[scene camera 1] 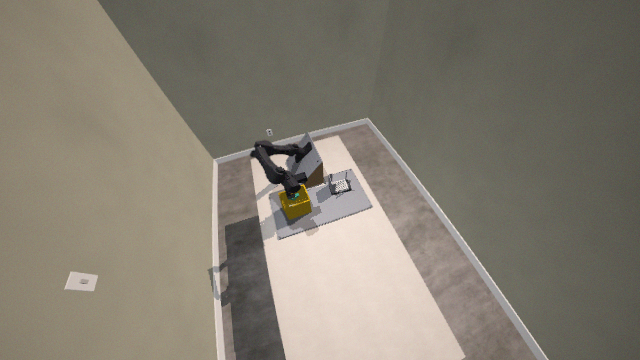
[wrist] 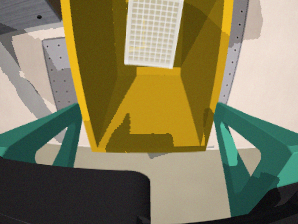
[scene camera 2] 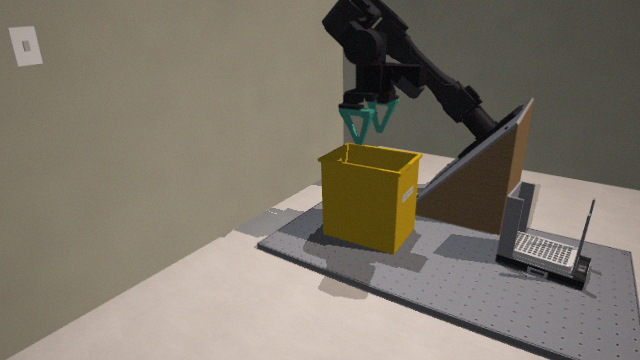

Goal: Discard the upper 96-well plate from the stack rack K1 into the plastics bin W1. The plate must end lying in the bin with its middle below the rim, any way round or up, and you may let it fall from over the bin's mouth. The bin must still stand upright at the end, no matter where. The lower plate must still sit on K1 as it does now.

Scene:
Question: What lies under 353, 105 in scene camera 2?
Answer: My gripper.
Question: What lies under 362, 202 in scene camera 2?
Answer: A yellow plastics bin W1.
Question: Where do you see a yellow plastics bin W1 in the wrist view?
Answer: At 126, 108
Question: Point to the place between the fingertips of my gripper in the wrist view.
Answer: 147, 110

